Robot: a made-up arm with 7 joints. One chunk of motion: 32 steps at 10 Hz.
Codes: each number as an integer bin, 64 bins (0 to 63) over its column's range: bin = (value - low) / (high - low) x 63, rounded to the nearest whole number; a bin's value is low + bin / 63 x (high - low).
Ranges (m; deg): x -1.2..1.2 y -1.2..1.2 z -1.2..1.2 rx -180..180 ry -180..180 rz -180..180
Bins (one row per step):
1: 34 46 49 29 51 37
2: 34 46 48 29 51 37
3: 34 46 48 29 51 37
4: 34 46 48 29 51 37
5: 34 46 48 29 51 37
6: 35 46 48 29 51 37
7: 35 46 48 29 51 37
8: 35 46 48 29 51 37
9: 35 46 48 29 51 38
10: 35 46 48 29 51 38
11: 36 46 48 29 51 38
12: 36 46 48 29 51 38
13: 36 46 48 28 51 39
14: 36 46 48 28 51 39
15: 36 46 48 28 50 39
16: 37 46 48 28 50 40
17: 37 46 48 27 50 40
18: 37 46 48 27 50 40
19: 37 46 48 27 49 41
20: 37 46 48 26 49 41
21: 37 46 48 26 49 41
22: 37 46 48 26 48 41
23: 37 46 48 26 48 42
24: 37 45 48 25 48 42
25: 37 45 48 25 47 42
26: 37 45 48 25 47 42
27: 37 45 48 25 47 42
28: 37 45 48 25 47 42
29: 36 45 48 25 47 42
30: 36 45 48 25 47 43
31: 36 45 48 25 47 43
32: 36 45 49 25 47 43
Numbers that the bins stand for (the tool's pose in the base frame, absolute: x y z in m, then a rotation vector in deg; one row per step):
1: 0.0952 0.5524 0.6667 -14.29 111.43 31.43
2: 0.0952 0.5524 0.6286 -14.29 111.43 31.43
3: 0.0952 0.5524 0.6286 -14.29 111.43 31.43
4: 0.0952 0.5524 0.6286 -14.29 111.43 31.43
5: 0.0952 0.5524 0.6286 -14.29 111.43 31.43
6: 0.1333 0.5524 0.6286 -14.29 111.43 31.43
7: 0.1333 0.5524 0.6286 -14.29 111.43 31.43
8: 0.1333 0.5524 0.6286 -14.29 111.43 31.43
9: 0.1333 0.5524 0.6286 -14.29 111.43 37.14
10: 0.1333 0.5524 0.6286 -14.29 111.43 37.14
11: 0.1714 0.5524 0.6286 -14.29 111.43 37.14
12: 0.1714 0.5524 0.6286 -14.29 111.43 37.14
13: 0.1714 0.5524 0.6286 -20.00 111.43 42.86
14: 0.1714 0.5524 0.6286 -20.00 111.43 42.86
15: 0.1714 0.5524 0.6286 -20.00 105.71 42.86
16: 0.2095 0.5524 0.6286 -20.00 105.71 48.57
17: 0.2095 0.5524 0.6286 -25.71 105.71 48.57
18: 0.2095 0.5524 0.6286 -25.71 105.71 48.57
19: 0.2095 0.5524 0.6286 -25.71 100.00 54.29
20: 0.2095 0.5524 0.6286 -31.43 100.00 54.29
21: 0.2095 0.5524 0.6286 -31.43 100.00 54.29
22: 0.2095 0.5524 0.6286 -31.43 94.29 54.29
23: 0.2095 0.5524 0.6286 -31.43 94.29 60.00
24: 0.2095 0.5143 0.6286 -37.14 94.29 60.00
25: 0.2095 0.5143 0.6286 -37.14 88.57 60.00
26: 0.2095 0.5143 0.6286 -37.14 88.57 60.00
27: 0.2095 0.5143 0.6286 -37.14 88.57 60.00
28: 0.2095 0.5143 0.6286 -37.14 88.57 60.00
29: 0.1714 0.5143 0.6286 -37.14 88.57 60.00
30: 0.1714 0.5143 0.6286 -37.14 88.57 65.71
31: 0.1714 0.5143 0.6286 -37.14 88.57 65.71
32: 0.1714 0.5143 0.6667 -37.14 88.57 65.71

